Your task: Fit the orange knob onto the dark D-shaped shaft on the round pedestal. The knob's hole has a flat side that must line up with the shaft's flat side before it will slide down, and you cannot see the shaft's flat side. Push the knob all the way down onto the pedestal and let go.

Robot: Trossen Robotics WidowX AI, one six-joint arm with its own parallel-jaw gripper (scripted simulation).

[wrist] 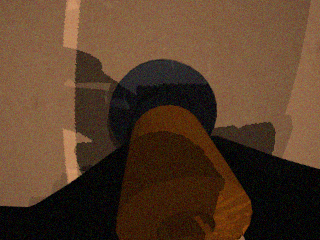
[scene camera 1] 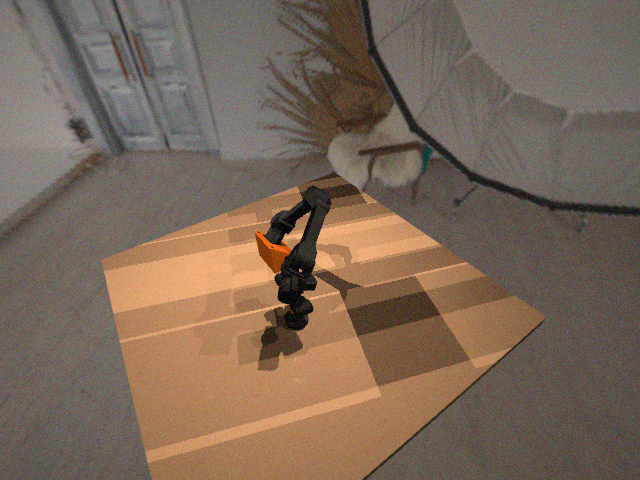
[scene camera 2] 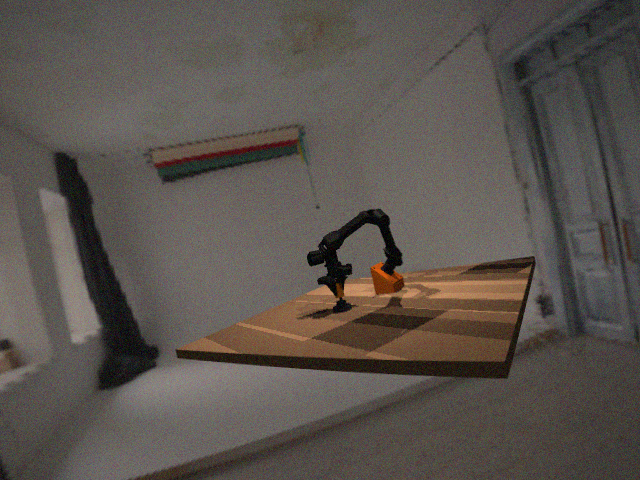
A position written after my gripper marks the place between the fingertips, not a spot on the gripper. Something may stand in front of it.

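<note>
An orange knob is held by my gripper [wrist: 169,149]; a pedestal [wrist: 158,82] is also visible.
</note>
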